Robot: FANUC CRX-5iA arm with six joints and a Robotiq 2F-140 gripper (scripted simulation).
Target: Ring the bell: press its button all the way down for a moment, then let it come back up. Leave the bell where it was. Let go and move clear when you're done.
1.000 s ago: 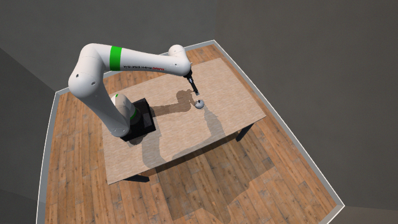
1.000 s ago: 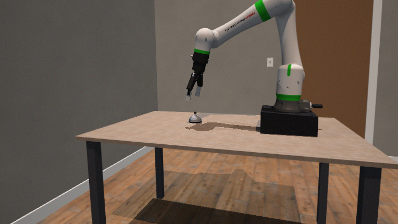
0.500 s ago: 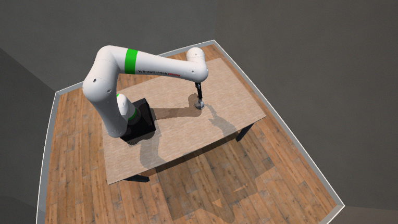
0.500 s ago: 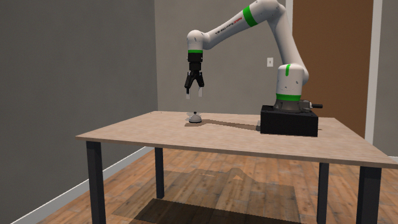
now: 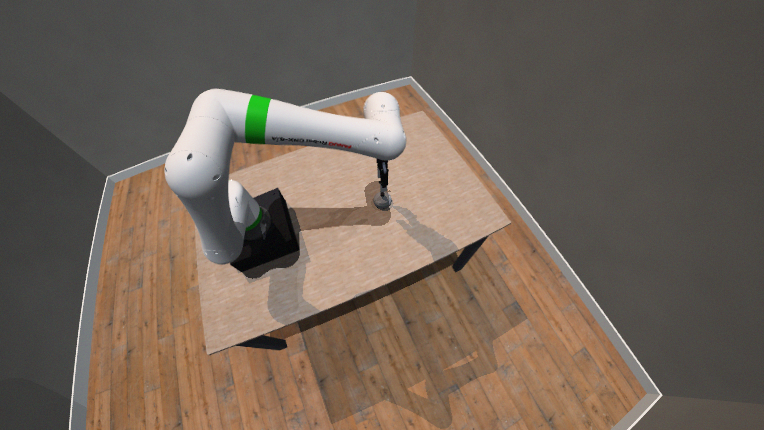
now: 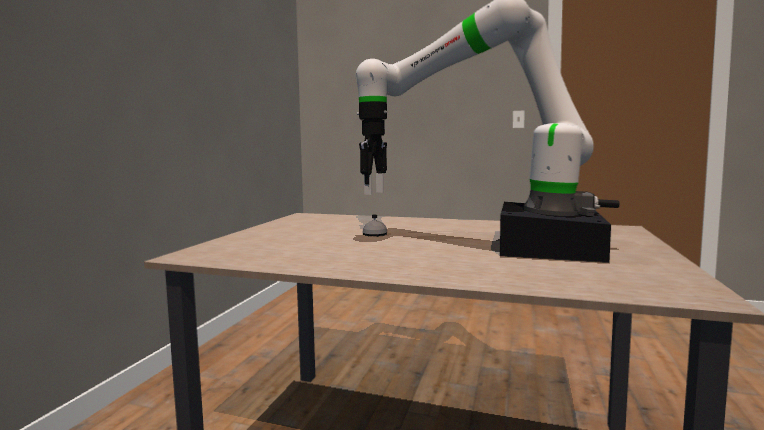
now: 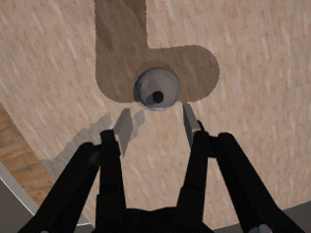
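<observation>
Right now the grey dome bell is 130 mm below my hand.
</observation>
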